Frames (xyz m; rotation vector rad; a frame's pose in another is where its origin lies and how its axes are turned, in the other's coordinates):
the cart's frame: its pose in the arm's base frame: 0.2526 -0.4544 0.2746 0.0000 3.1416 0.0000
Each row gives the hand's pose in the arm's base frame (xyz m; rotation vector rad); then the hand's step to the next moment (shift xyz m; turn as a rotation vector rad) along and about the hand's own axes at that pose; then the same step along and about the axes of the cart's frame.
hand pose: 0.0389 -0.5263 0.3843 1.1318 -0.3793 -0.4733
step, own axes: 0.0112 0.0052 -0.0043 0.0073 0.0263 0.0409
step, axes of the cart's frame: -0.0125 -0.0010 -0.0037 0.0106 -0.0262 -0.0402
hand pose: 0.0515 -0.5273 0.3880 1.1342 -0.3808 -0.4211
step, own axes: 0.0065 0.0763 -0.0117 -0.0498 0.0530 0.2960
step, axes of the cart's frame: -0.0212 0.0334 -0.0666 0.1825 -0.1876 -0.1561
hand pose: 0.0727 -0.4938 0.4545 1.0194 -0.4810 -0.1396
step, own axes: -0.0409 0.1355 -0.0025 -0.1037 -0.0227 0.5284
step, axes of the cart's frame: 0.0499 0.0867 -0.1002 0.3262 -0.3917 -0.1749
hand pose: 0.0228 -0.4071 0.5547 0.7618 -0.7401 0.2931
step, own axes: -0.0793 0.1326 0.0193 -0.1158 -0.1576 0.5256
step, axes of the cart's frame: 0.1314 0.0803 -0.0228 0.2671 -0.4838 -0.0951
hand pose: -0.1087 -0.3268 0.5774 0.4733 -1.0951 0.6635
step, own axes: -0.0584 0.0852 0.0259 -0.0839 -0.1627 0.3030
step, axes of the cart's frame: 0.0938 0.0293 0.0411 0.1091 -0.3348 -0.0370
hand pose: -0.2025 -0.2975 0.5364 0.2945 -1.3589 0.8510
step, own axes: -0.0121 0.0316 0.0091 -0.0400 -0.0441 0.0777
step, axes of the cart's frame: 0.0279 0.0112 0.0181 0.0259 -0.0941 0.0071
